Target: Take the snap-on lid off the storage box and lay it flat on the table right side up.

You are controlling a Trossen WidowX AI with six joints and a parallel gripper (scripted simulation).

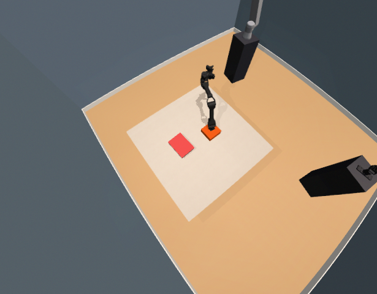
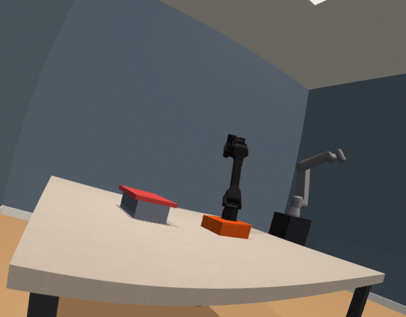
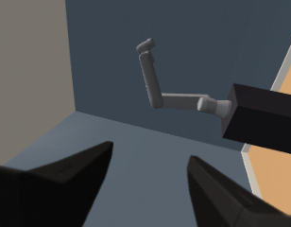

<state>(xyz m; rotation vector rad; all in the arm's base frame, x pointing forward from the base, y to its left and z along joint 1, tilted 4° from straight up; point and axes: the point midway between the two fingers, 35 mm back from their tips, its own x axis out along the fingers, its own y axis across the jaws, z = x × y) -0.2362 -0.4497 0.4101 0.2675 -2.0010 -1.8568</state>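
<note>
Right now my gripper tip is 66 cm short of the red lid, 50 cm to the right of it and 40 cm above it. Also, from my gripper tip: grey-blue storage box 66 cm ahead, 50 cm to the left, 45 cm below.
</note>
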